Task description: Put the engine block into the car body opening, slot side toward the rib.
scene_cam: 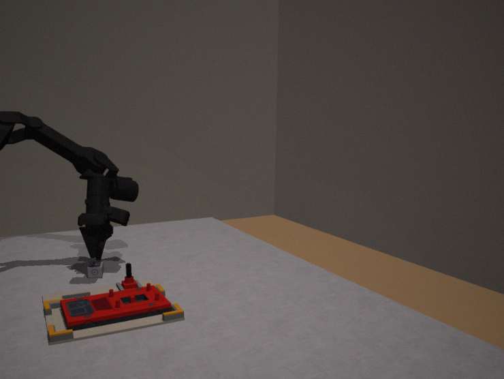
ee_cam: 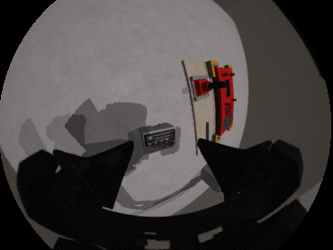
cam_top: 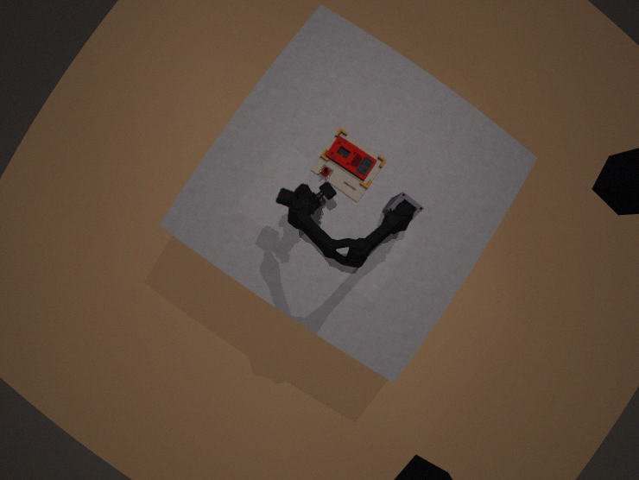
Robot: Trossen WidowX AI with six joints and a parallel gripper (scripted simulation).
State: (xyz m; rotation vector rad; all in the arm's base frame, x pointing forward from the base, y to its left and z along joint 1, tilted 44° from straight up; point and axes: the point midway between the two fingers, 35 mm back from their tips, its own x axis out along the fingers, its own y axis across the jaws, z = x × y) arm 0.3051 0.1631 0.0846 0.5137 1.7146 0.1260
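Right now my gripper tip is 3 cm above the grey engine block.
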